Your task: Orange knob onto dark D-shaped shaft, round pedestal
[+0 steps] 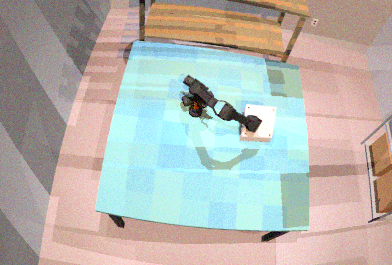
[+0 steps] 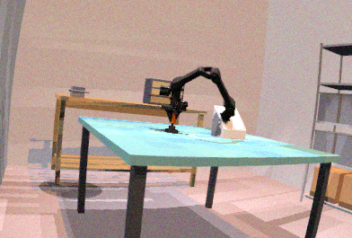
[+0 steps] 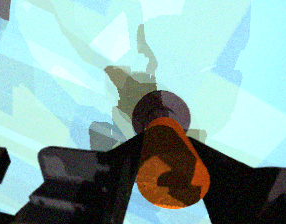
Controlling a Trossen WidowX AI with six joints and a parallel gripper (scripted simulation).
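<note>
The orange knob is 2 cm above my gripper tip. Round my gripper tip: round dark pedestal: 4 cm below.
</note>
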